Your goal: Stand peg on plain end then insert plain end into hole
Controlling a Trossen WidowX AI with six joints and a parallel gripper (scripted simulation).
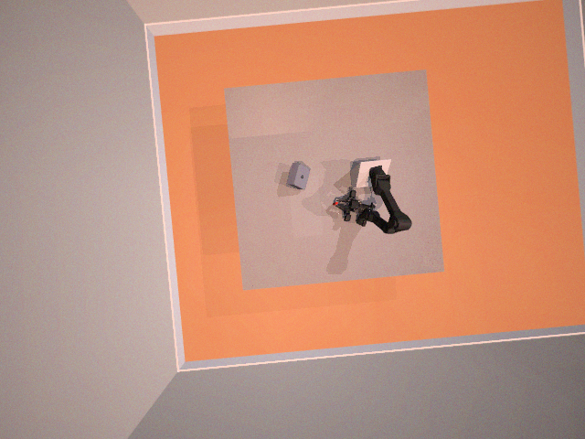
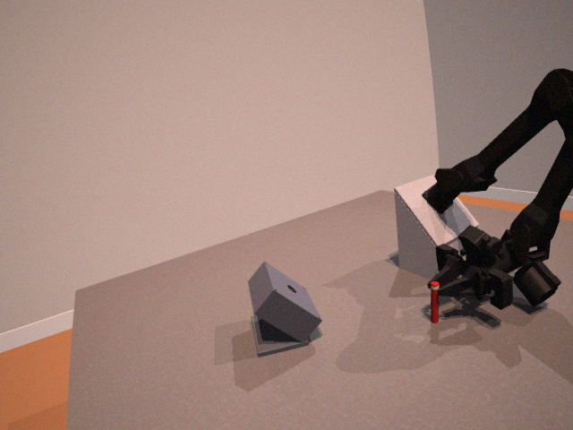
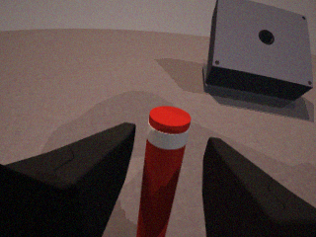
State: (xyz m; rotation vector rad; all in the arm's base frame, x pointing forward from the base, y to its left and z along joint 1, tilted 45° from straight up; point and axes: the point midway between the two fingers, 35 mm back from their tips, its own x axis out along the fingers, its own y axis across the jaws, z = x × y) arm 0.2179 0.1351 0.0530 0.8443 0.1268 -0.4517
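My gripper tip is now 1 cm above the red peg. Round my gripper tip: sloped grey panel: 21 cm to the right, 18 cm ahead; base plate: 22 cm to the right, 20 cm ahead, 6 cm below.
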